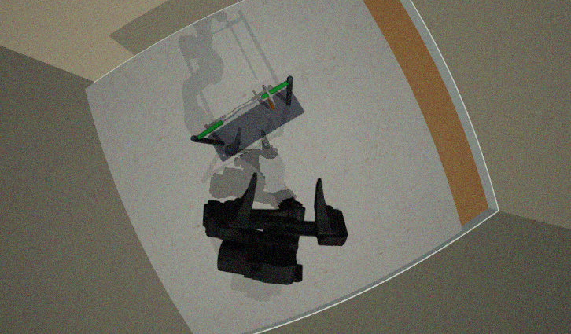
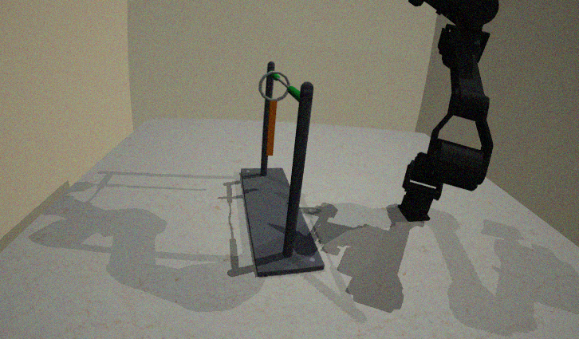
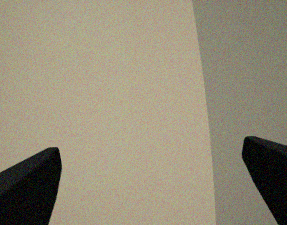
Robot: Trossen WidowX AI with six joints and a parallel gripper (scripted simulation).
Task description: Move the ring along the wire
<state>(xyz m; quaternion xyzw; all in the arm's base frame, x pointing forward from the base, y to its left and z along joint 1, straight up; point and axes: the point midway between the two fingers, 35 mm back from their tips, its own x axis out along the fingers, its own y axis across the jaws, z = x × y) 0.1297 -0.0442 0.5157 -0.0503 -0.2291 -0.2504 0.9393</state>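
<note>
My gripper tip is now 330 mm above the ring with orange handle, 190 mm short of it and 40 mm to the left of it.
</note>
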